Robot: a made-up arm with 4 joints.
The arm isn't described. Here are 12 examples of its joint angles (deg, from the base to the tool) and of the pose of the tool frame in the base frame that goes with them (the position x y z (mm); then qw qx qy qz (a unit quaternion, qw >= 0)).
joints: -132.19 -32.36 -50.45 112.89
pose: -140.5 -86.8 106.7 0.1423 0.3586 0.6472 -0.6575
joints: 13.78 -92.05 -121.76 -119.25
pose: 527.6 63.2 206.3 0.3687 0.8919 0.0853 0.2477
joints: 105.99 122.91 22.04 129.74
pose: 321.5 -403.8 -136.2 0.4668 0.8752 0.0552 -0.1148
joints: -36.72 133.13 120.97 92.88
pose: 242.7 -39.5 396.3 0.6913 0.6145 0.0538 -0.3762
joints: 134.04 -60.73 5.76 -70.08
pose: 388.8 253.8 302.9 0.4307 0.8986 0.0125 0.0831
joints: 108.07 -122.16 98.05 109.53
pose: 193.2 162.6 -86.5 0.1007 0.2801 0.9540 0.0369
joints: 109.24 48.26 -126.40 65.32
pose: 1.0 -175.3 -47.9 0.8671 -0.0688 0.3599 -0.3376
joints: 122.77 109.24 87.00 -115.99
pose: -220.5 -225.1 -348.9 0.0980 0.2643 0.2825 -0.9169
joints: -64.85 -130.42 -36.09 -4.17
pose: 311.7 120.2 352.5 0.5160 0.0107 -0.7800 0.3538
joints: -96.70 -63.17 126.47 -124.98
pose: 434.7 -125.6 441.1 0.4087 0.8806 -0.1063 0.2150
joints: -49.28 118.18 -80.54 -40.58
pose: -151.6 185.3 516.5 0.0410 0.4268 -0.4716 0.7705
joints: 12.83 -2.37 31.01 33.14
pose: 0.3 -1.5 141.6 0.9040 0.1730 -0.3208 0.2233
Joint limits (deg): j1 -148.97..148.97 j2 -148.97..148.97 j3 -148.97..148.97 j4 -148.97..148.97
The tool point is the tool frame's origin. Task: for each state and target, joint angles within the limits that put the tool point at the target. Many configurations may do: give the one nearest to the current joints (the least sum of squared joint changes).
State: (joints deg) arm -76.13 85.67 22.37 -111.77
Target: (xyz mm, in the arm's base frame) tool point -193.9 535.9 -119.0
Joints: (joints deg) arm -122.50 105.99 6.28 -116.78
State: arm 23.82 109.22 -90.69 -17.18
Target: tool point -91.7 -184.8 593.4
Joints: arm 2.28 127.26 -106.60 -46.02
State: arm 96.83 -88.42 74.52 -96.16
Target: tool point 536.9 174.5 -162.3
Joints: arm 91.15 -95.93 69.59 -127.04
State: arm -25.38 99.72 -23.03 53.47
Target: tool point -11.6 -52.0 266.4
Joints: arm -14.62 73.65 -13.59 25.60
